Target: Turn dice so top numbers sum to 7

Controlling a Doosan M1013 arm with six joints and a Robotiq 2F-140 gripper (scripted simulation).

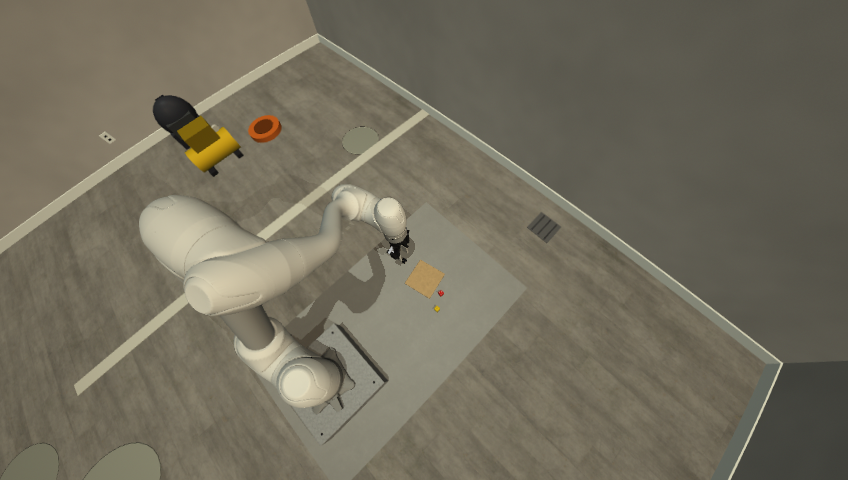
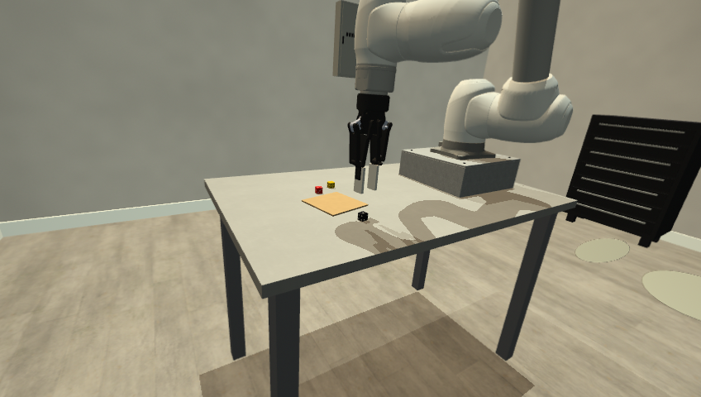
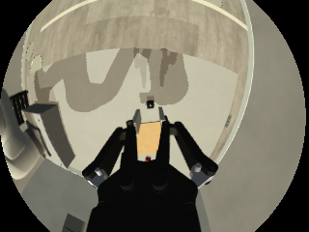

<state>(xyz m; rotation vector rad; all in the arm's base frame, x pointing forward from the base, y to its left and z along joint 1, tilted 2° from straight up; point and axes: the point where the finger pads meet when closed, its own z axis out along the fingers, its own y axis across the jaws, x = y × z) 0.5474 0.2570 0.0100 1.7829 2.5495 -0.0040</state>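
The small white die lies 10 cm below my hand. Round my hand: tan mat (3 cm ahead, 13 cm to the right, 11 cm below); then yellow die (1 cm behind, 28 cm to the right, 10 cm below); then red die (5 cm ahead, 24 cm to the right, 10 cm below).
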